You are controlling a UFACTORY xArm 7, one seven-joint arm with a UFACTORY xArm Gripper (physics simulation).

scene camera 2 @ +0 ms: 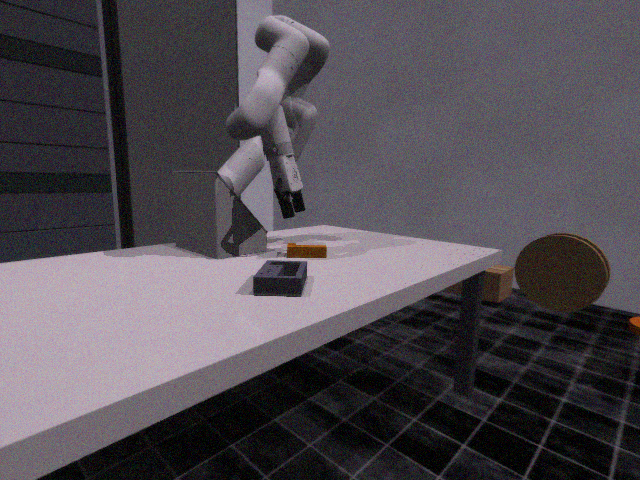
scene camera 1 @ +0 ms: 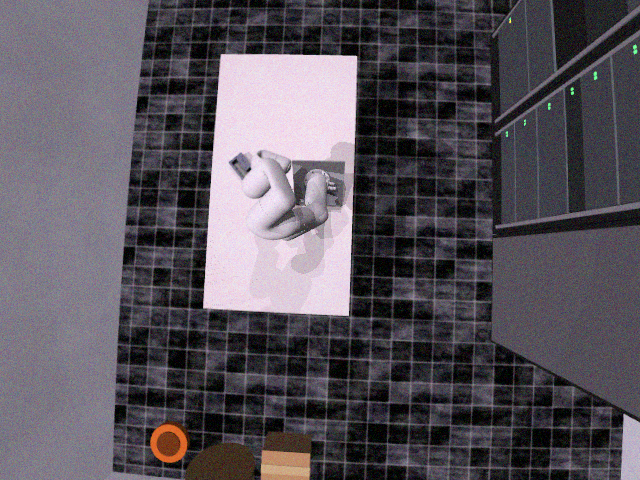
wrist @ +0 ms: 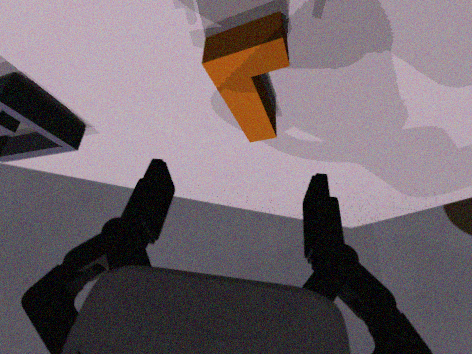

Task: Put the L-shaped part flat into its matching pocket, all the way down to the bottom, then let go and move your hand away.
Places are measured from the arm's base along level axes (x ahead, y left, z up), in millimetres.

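Pixels of known places: gripper, fingertip midpoint: (scene camera 2: pixel 295 214) (wrist: pixel 237 180); arm's base, origin of the base link: (scene camera 2: pixel 217 196) (scene camera 1: pixel 317 180).
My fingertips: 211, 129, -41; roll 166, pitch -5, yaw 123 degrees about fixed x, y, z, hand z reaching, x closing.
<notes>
Ahead of a thing's pixels: the offset from my fingertips to its top centre, as dx, dy, dz. Level surfaces: height alone.
The orange L-shaped part @(+15, +31, -88) (scene camera 2: pixel 307 251) (wrist: pixel 240 85) lies flat on the table; the arm hides it in scene camera 1. The dark grey pocket block @(+211, -193, -81) (scene camera 1: pixel 236 171) (scene camera 2: pixel 278 287) (wrist: pixel 47 107) stands on the table, apart from the part. It shows at the left edge in the wrist view, cut off. Its recess opens upward; the pocket's outline is hard to make out. My gripper (scene camera 2: pixel 292 205) (wrist: pixel 237 180) is open and empty, high above the table behind the part in scene camera 2. In the wrist view the part lies beyond the fingertips, between their lines. The gripper is hidden under the arm in scene camera 1.
The white table @(dz -118) (scene camera 1: pixel 284 98) (scene camera 2: pixel 129 330) bears a grey pedestal block (scene camera 1: pixel 336 166) (scene camera 2: pixel 199 211) at the arm's base. The arm's shadows fall across the table. A dark cabinet, an orange ring-shaped object (scene camera 1: pixel 168 443), a brown disc (scene camera 2: pixel 560 272) and a wooden box (scene camera 2: pixel 498 284) stand away from the table.
</notes>
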